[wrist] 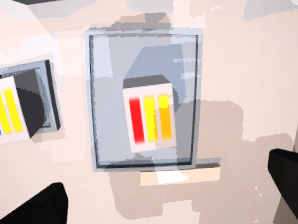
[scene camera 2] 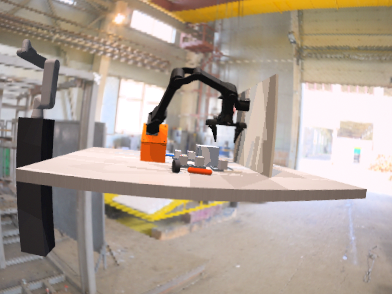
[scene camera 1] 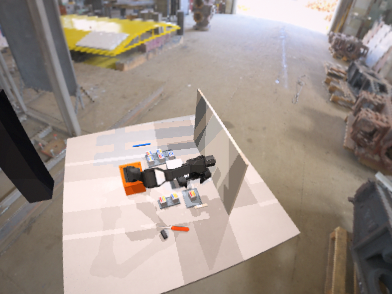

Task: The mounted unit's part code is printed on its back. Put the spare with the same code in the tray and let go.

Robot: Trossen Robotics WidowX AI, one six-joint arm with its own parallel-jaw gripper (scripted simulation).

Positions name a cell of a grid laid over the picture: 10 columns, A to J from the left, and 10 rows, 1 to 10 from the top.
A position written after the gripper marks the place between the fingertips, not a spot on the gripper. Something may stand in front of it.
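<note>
Spare (wrist: F5). Upright panel (scene camera 2: G6) (scene camera 1: F5). Gripper (wrist: F9) open, holding nothing.
</note>
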